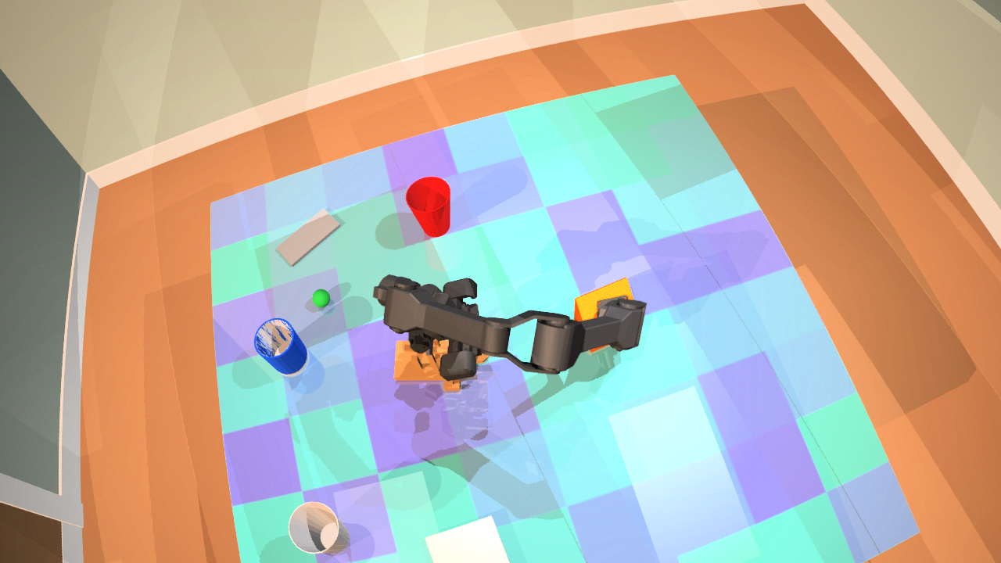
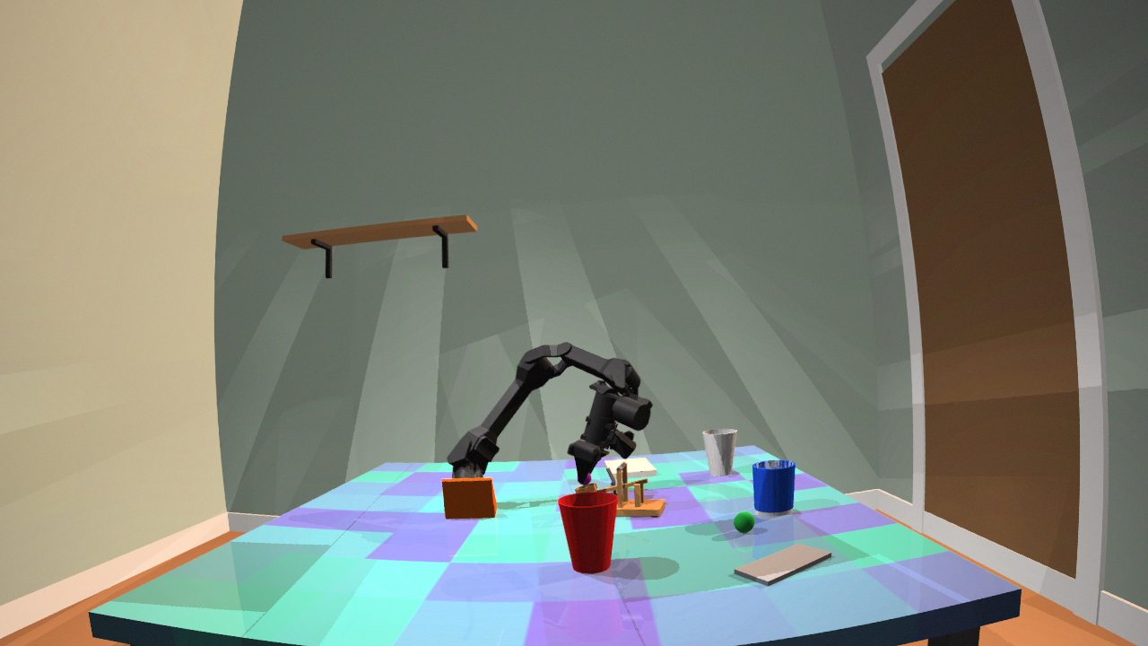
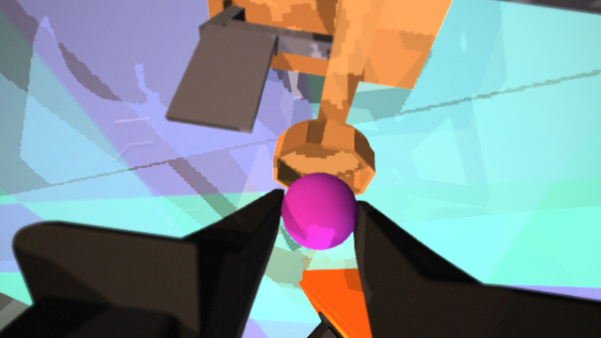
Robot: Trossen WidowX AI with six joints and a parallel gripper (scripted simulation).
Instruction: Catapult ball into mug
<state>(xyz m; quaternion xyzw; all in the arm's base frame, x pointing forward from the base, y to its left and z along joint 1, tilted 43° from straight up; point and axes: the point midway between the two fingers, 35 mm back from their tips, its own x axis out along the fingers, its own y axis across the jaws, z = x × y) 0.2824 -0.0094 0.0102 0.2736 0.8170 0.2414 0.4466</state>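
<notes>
Now: the magenta ball 10 mm above my gripper tip. From my gripper tip the other things lie so: green ball: 310 mm ahead, 230 mm to the right, 50 mm below; red cup: 350 mm to the right, 40 mm below, 30 mm ahead; catapult: 70 mm ahead, 20 mm below.
</notes>
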